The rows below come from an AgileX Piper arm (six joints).
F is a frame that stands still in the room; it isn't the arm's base.
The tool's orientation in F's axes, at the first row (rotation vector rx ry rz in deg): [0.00, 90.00, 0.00]
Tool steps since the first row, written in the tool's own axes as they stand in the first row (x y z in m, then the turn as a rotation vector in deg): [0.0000, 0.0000, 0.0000, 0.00, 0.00, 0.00]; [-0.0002, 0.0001, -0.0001, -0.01, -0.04, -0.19]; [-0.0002, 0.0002, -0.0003, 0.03, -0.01, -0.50]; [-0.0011, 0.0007, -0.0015, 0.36, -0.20, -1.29]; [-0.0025, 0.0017, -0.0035, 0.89, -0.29, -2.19]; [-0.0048, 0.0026, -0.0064, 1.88, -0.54, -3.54]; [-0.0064, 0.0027, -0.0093, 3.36, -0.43, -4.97]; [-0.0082, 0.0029, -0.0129, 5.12, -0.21, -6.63]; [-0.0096, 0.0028, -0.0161, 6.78, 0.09, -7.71]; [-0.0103, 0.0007, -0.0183, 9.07, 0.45, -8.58]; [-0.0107, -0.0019, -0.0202, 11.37, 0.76, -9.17]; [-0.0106, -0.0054, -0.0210, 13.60, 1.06, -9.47]
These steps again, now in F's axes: [0.0000, 0.0000, 0.0000, 0.00, 0.00, 0.00]; [-0.0001, 0.0001, 0.0002, -0.19, -0.04, 0.01]; [-0.0003, 0.0002, 0.0002, -0.50, -0.01, -0.03]; [-0.0015, 0.0007, 0.0011, -1.29, -0.20, -0.36]; [-0.0035, 0.0017, 0.0025, -2.19, -0.29, -0.89]; [-0.0064, 0.0026, 0.0048, -3.54, -0.54, -1.88]; [-0.0093, 0.0027, 0.0064, -4.97, -0.43, -3.36]; [-0.0129, 0.0029, 0.0082, -6.63, -0.21, -5.12]; [-0.0161, 0.0028, 0.0096, -7.71, 0.09, -6.78]; [-0.0183, 0.0007, 0.0103, -8.58, 0.45, -9.07]; [-0.0202, -0.0019, 0.0107, -9.17, 0.76, -11.37]; [-0.0210, -0.0054, 0.0106, -9.47, 1.06, -13.60]
